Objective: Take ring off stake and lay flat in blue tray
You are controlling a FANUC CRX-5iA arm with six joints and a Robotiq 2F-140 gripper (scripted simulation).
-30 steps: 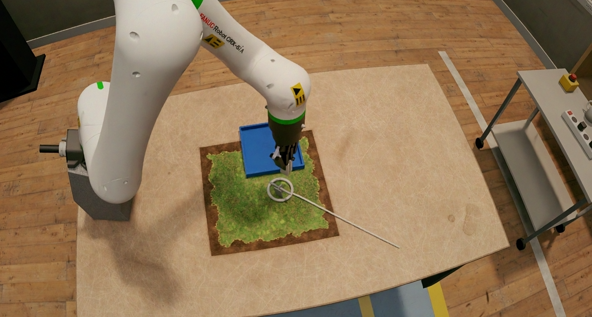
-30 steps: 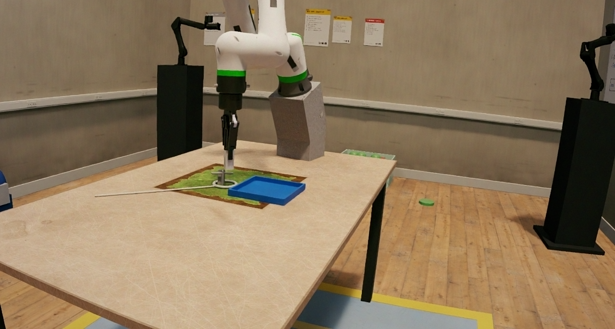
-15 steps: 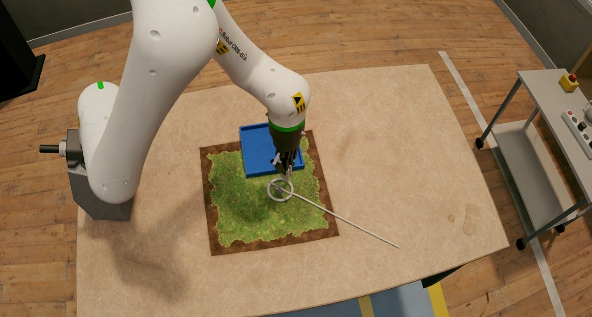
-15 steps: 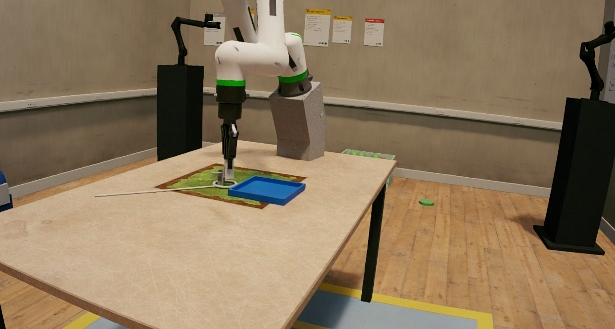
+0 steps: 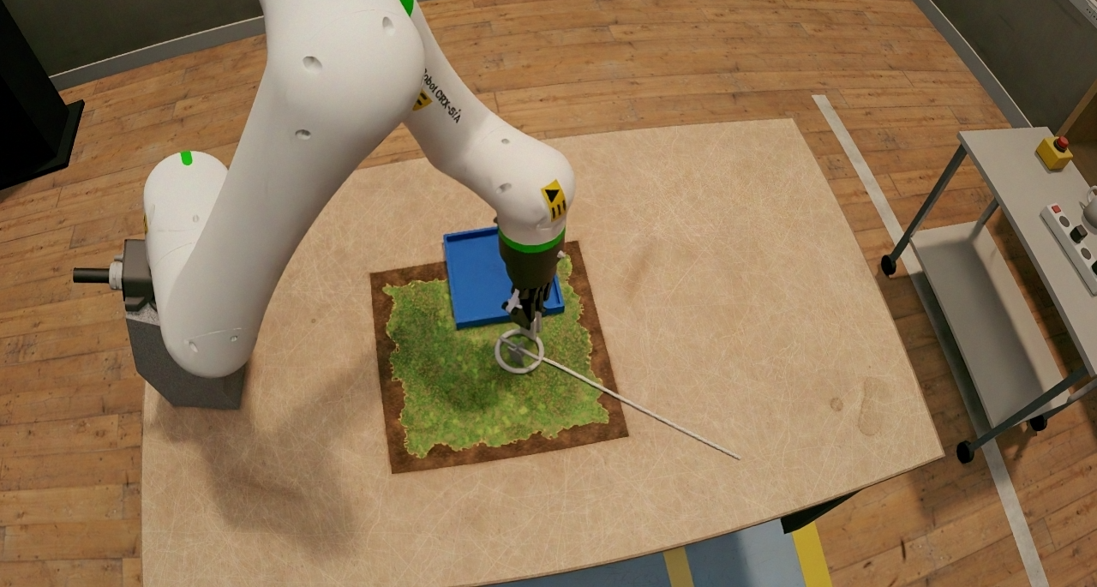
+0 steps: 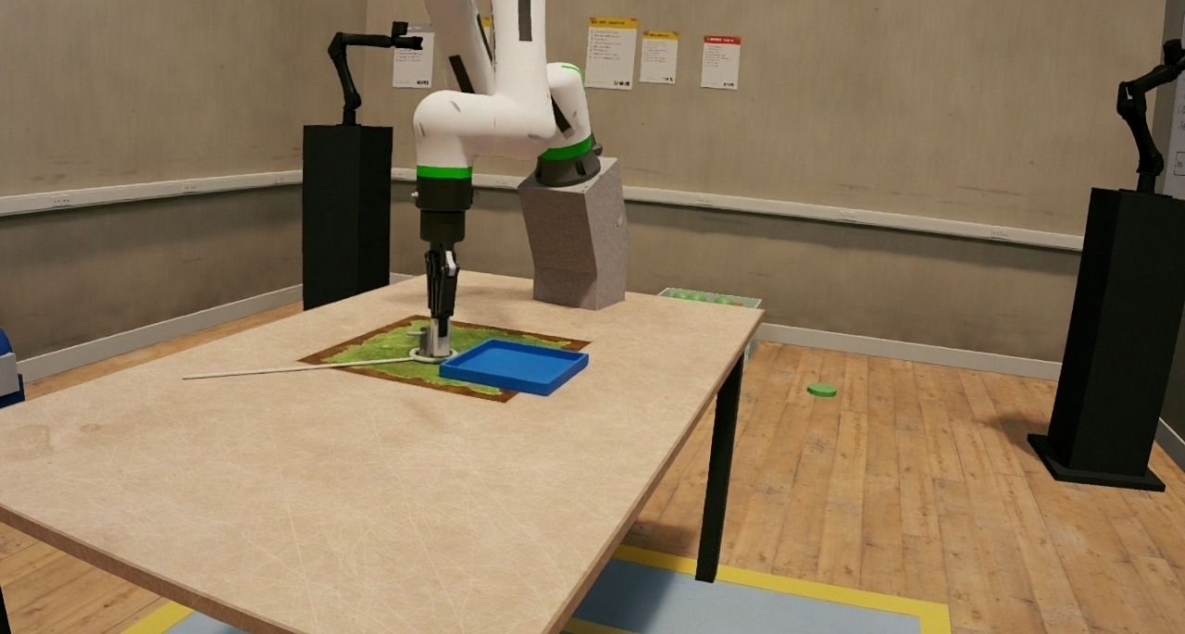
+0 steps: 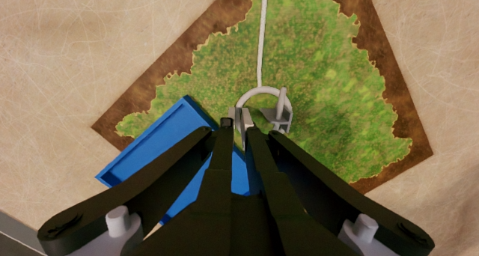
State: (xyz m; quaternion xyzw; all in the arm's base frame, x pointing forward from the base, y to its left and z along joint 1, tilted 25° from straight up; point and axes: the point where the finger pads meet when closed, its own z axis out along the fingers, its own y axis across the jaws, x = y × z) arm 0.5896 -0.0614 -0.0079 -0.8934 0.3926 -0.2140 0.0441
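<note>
Now: the white ring 5 cm below my hand, 3 cm to the right of it and 3 cm behind it. Round my hand: grey T-topped stake: 4 cm to the right, 3 cm behind, 2 cm below; then mat: 8 cm behind, 6 cm below, 1 cm to the right; then blue tray: 13 cm to the left, 4 cm below, 2 cm behind.
</note>
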